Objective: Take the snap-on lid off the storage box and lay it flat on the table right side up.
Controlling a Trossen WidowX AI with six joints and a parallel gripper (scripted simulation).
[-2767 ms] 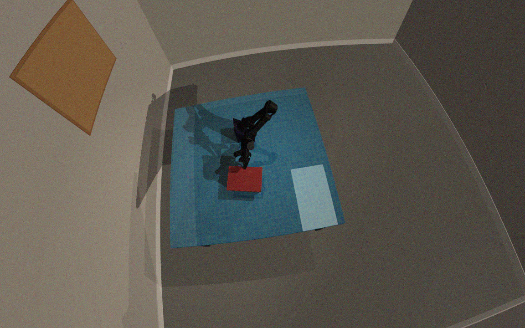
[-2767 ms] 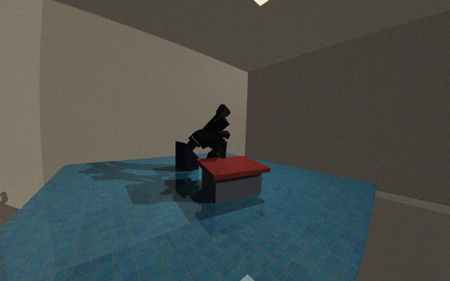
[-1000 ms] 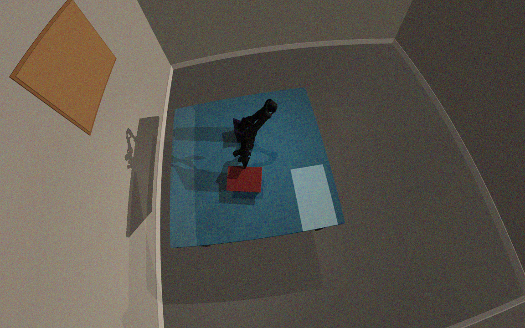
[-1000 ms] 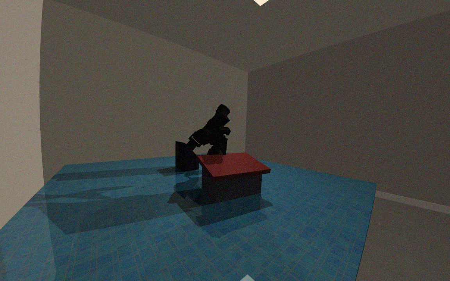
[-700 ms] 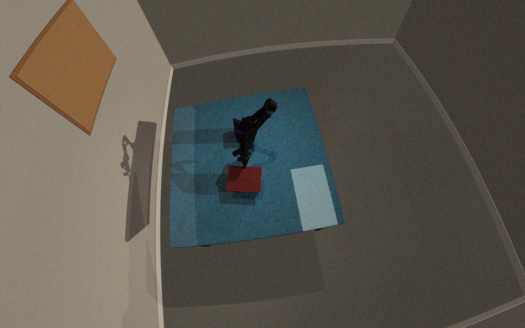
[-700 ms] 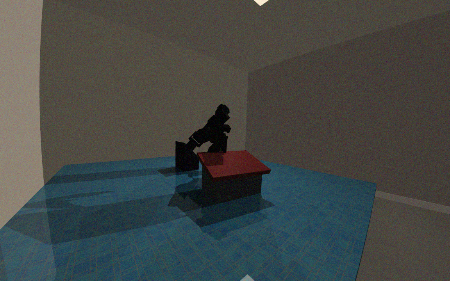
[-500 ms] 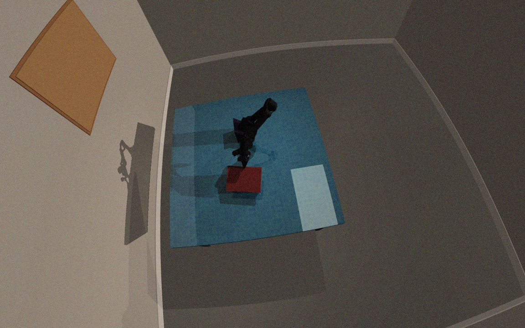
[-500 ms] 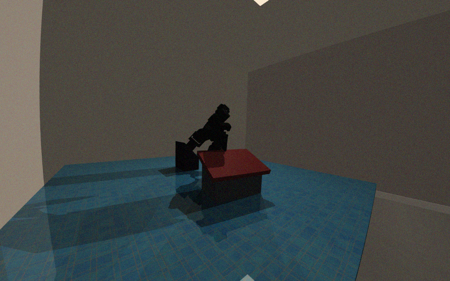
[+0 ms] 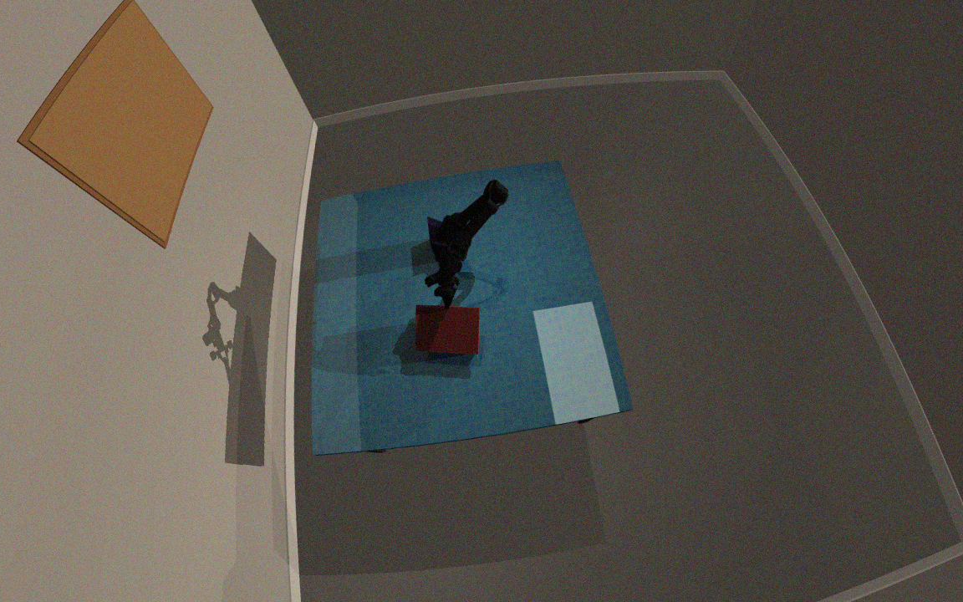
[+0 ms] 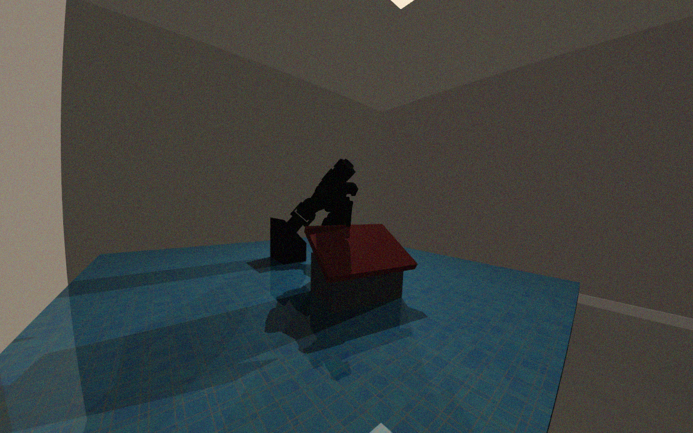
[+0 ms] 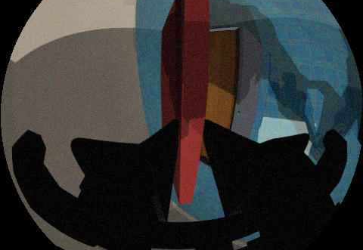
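Now: the red lid 70 mm ahead of my gripper tip, 20 mm to the right of it and 40 mm below it. Round my gripper tip: storage box (50 mm ahead, 10 mm to the right, 120 mm below).
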